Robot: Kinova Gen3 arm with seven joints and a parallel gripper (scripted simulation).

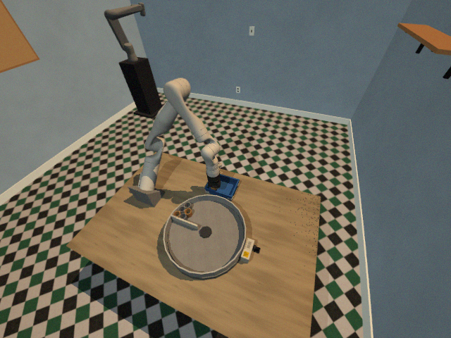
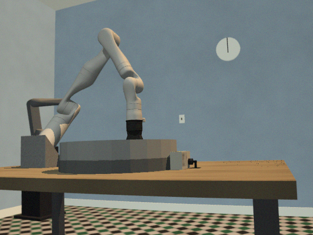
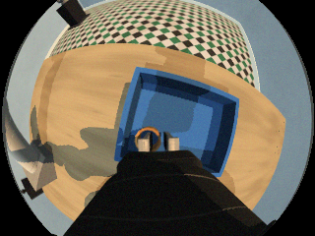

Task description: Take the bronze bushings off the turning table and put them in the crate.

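Now: hand 30 mm short of the blue crate, 30 mm to the right of it and 20 mm above it. Round my hand: grey turning table: 100 mm ahead, 300 mm to the right, 10 mm above.
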